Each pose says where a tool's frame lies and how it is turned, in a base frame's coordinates. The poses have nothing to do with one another.
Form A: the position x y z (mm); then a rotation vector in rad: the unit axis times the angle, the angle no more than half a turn.
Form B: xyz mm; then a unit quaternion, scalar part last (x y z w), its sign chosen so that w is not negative. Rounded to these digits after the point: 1 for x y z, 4 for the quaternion.
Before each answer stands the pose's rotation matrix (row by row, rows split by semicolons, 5 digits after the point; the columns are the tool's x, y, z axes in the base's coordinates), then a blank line. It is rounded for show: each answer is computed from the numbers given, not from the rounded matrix.
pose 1, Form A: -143.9 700.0 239.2 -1.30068 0.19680 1.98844
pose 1, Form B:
-0.21275 -0.65074 -0.72888; 0.49524 -0.71486 0.49367; -0.84230 -0.25594 0.47436

-143.9 700.0 239.2 -0.5069 0.0767 0.7749 0.3697
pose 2, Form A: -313.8 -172.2 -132.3 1.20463 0.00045 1.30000
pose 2, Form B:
0.35428 -0.71845 0.59859; 0.71886 -0.20017 -0.66571; 0.59810 0.66616 0.44555

-313.8 -172.2 -132.3 0.5265 0.0002 0.5682 0.6324
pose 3, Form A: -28.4 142.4 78.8 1.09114 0.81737 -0.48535
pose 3, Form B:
0.62172 0.70617 0.33881; 0.04052 0.40300 -0.91430; -0.78219 0.58217 0.22194

-28.4 142.4 78.8 0.4992 0.3739 -0.2220 0.7494
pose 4, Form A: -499.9 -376.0 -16.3 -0.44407 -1.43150 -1.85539
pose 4, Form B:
-0.66740 0.72692 -0.16177; -0.34090 -0.10509 0.93421; 0.66209 0.67863 0.31794

-499.9 -376.0 -16.3 -0.1730 -0.5578 -0.7229 0.3693
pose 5, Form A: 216.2 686.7 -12.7 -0.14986 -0.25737 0.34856
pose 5, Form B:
0.90777 -0.31753 -0.27411; 0.35543 0.92928 0.10059; 0.22278 -0.18874 0.95642

216.2 686.7 -12.7 -0.0743 -0.1276 0.1728 0.9738
